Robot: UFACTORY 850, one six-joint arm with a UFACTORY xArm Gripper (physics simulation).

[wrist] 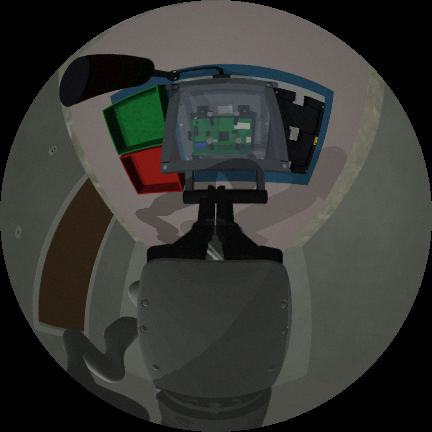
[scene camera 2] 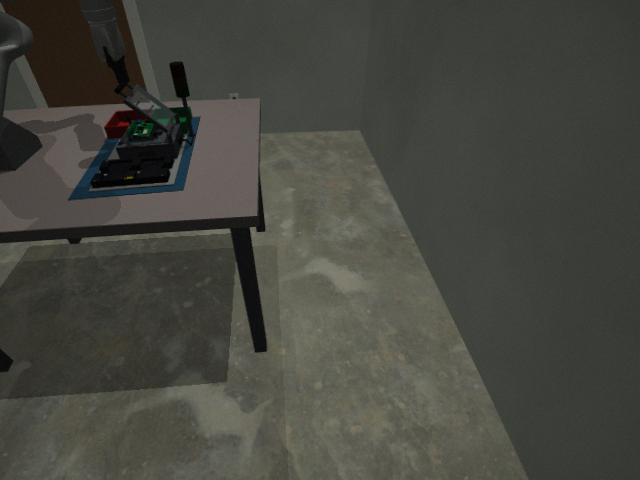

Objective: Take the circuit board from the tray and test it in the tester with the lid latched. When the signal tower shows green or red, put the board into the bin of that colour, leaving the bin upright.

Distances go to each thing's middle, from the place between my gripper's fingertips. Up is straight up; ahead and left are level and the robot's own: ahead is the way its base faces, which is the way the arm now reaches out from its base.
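My gripper's 1 cm to the left of the tester lid (scene camera 2: 139, 100), 5 cm short of it and 7 cm above it. Going by their middles, the tester lid is the nearest to my gripper of the things named here. Counting from my hand, there's the red bin (wrist: 142, 166), 19 cm to the left, 9 cm behind and 21 cm below, and there's the green bin (wrist: 136, 121), 19 cm to the left, 6 cm ahead and 21 cm below.
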